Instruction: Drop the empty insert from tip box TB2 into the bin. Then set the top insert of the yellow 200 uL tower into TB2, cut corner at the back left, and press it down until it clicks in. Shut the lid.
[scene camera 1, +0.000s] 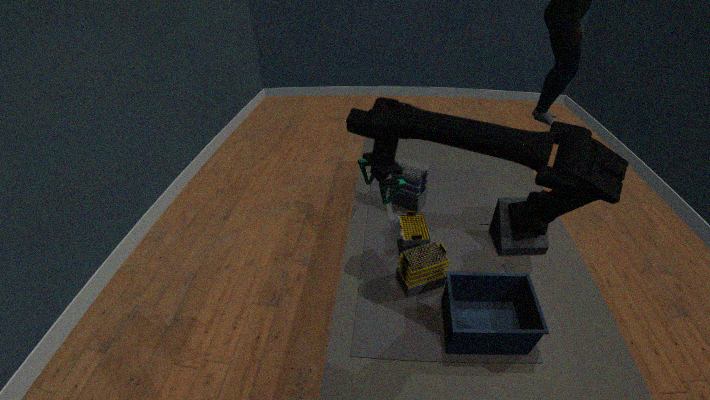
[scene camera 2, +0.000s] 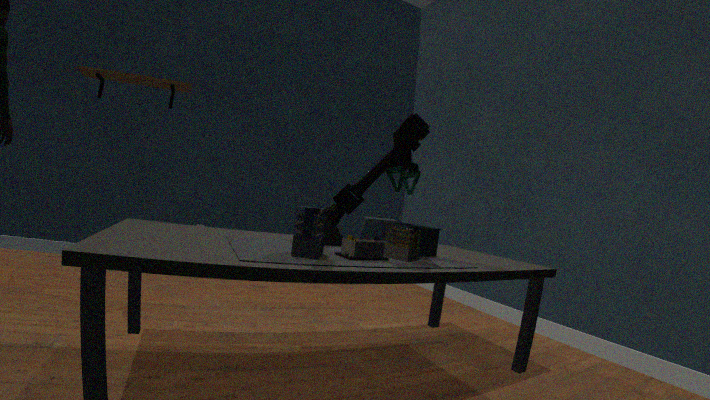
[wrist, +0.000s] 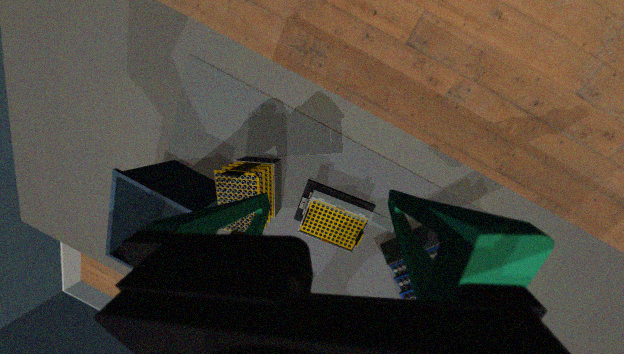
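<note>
Tip box TB2 (scene camera 1: 407, 245) (scene camera 2: 369, 249) stands with its lid open. A yellow insert (scene camera 1: 414, 227) (wrist: 334, 225) with empty holes lies in its top. A translucent panel (scene camera 2: 380, 227) behind the box looks like the raised lid. The yellow tower (scene camera 1: 425, 267) (scene camera 2: 401, 241) (wrist: 237, 188) stands between TB2 and the bin, its stacked inserts filled with tips. The dark blue bin (scene camera 1: 492, 332) (scene camera 2: 429, 241) (wrist: 150, 217) is open at the top and looks empty. My gripper (scene camera 1: 377, 192) (scene camera 2: 405, 191) (wrist: 325, 198) is open and empty, high above the table; in the wrist view, TB2 shows between its fingers.
A blue tower (scene camera 1: 413, 188) (scene camera 2: 307, 234) (wrist: 401, 272) of stacked inserts stands on TB2's other side, partly behind a finger in the wrist view. The arm's base (scene camera 1: 520, 245) stands to the right in scene camera 1. A person (scene camera 1: 565, 55) stands beyond the table.
</note>
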